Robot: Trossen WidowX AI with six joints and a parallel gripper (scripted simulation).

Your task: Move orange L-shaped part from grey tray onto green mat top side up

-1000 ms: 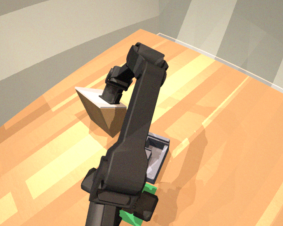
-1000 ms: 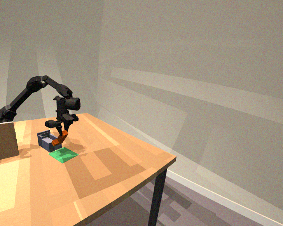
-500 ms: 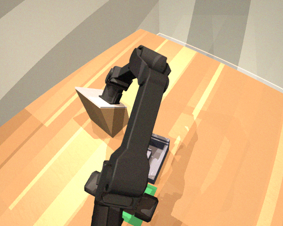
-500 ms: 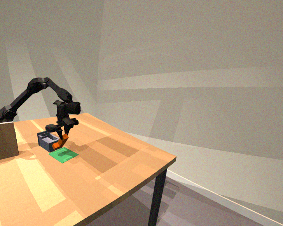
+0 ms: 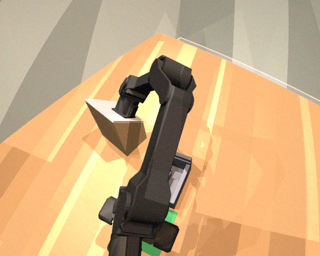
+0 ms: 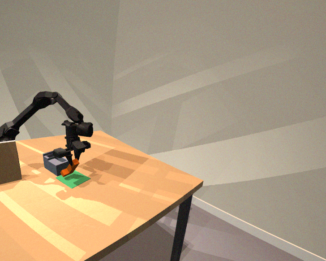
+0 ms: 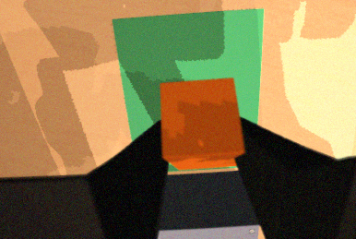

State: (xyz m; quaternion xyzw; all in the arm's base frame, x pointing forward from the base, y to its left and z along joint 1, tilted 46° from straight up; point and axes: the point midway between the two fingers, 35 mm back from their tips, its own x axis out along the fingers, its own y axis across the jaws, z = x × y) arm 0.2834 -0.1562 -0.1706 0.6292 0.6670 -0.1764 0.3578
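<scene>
Now: the orange L-shaped part 3 cm to the left of my gripper tip, 3 cm below it and 2 cm behind it. From my gripper tip the other things lie so: green mat (11 cm below, 2 cm to the left, 1 cm behind).
</scene>
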